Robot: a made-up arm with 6 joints. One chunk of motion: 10 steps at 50 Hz.
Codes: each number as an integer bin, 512 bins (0 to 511) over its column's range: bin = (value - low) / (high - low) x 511, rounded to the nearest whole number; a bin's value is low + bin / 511 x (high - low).
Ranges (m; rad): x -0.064..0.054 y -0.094..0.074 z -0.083..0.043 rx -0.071..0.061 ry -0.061..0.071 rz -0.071..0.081
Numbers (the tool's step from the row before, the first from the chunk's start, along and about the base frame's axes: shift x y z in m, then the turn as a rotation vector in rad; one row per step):
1: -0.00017 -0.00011 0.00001 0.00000 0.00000 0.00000
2: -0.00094 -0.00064 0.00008 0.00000 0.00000 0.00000
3: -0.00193 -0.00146 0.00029 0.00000 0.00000 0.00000
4: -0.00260 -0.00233 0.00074 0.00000 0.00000 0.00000
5: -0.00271 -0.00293 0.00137 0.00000 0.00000 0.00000
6: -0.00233 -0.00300 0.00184 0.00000 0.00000 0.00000
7: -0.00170 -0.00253 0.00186 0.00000 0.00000 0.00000
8: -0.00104 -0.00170 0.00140 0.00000 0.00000 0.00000
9: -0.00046 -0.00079 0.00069 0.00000 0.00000 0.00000
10: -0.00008 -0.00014 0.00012 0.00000 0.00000 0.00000
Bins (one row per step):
1: 276 286 337 275 236 239
2: 273 284 337 275 236 239
3: 269 281 338 275 236 239
4: 266 279 340 275 236 239
5: 265 277 342 275 236 239
6: 267 277 344 275 236 239
7: 270 278 344 275 236 239
8: 273 281 342 275 236 239
9: 275 284 339 275 236 239
10: 277 285 337 275 236 239

